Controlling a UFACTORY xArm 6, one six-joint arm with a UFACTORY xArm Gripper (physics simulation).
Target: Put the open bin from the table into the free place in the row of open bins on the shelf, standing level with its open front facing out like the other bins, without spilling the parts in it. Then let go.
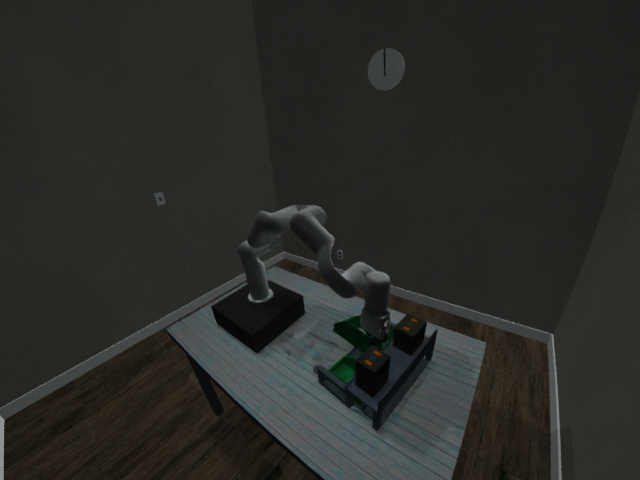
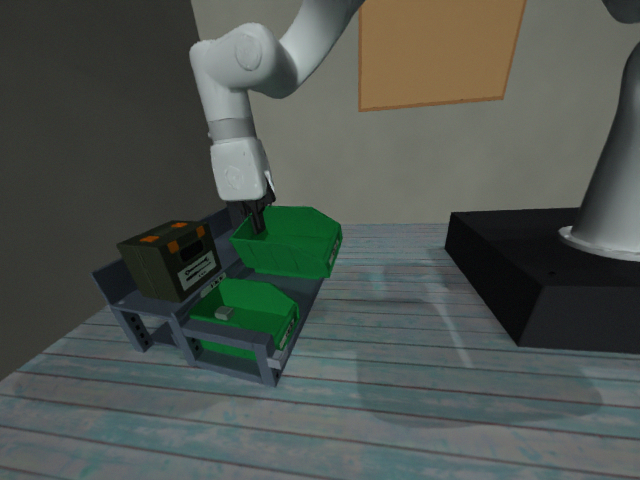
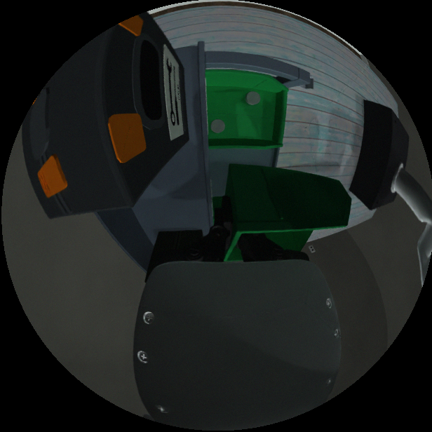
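My gripper is shut on the back wall of a green open bin. The bin looks about level, its open front facing the robot base, and hangs over the lower shelf level; its clearance is hard to tell. Its parts are hidden. The shelf holds another green bin at its near end, with grey parts inside. Bare shelf floor shows between this bin and the held one. A green patch shows beyond, mostly hidden.
A dark case with orange latches stands on the upper level near the gripper. A second case stands further along. The black robot base stands across the table.
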